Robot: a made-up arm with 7 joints.
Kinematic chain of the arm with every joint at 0, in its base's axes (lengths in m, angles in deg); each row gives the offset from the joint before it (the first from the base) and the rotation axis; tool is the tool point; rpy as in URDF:
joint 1: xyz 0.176 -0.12 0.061 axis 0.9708 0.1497 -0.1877
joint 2: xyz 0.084 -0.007 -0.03 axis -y
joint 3: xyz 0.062 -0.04 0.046 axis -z
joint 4: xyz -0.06 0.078 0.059 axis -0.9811 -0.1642 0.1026
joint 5: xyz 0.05 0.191 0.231 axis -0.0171 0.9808 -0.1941
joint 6: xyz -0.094 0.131 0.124 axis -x
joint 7: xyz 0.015 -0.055 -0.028 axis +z
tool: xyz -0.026 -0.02 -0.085 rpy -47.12 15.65 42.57
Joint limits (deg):
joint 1: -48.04..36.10
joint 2: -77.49..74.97
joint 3: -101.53..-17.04
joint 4: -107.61..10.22
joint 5: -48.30..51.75
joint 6: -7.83..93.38
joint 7: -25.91..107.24
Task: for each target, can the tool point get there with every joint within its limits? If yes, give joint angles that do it. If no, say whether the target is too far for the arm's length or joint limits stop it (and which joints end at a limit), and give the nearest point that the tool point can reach.
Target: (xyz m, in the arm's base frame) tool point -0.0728 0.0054 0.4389
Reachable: yes | joints -8.30 28.15 -36.94 -11.42 4.67 69.05 88.67
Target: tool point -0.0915 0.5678 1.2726
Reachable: no: too far | nearest point 0.1100 0.1761 0.5722 | short by 0.827 m
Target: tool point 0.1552 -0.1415 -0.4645
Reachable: no: joint limits stop it (at a limit: joint 1, joint 2, joint 4, joint 5) | nearest point 0.3927 -0.1891 -0.4308 | short by 0.245 m
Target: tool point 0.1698 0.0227 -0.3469
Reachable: no: joint limits stop it (at a limit: joint 2, joint 3, joint 4, joint 5, joint 6, joint 7) | nearest point 0.0225 -0.0365 -0.2145 | short by 0.207 m
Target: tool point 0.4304 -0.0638 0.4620
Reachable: yes | joints -21.97 -10.89 -54.53 -59.23 12.31 24.34 35.69
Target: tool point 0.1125 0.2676 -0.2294
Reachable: no: joint limits stop it (at a limit: joint 2, joint 3, joint 4, joint 5, joint 6, joint 7) | nearest point 0.0205 0.1137 -0.1052 | short by 0.218 m
